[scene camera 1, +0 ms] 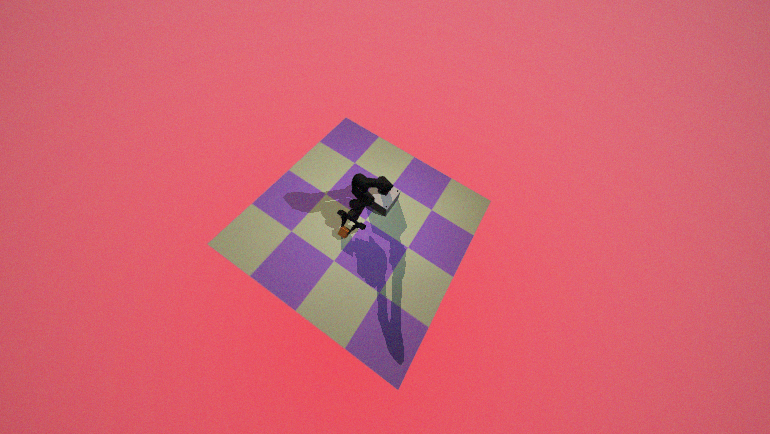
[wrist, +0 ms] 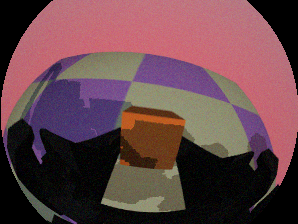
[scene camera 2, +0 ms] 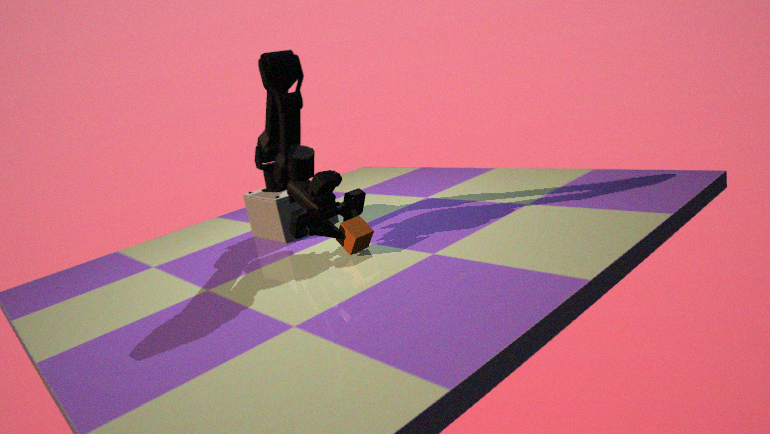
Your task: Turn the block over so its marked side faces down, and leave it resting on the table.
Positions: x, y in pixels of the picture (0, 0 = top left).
gripper: holds a block (scene camera 2: 357, 233)
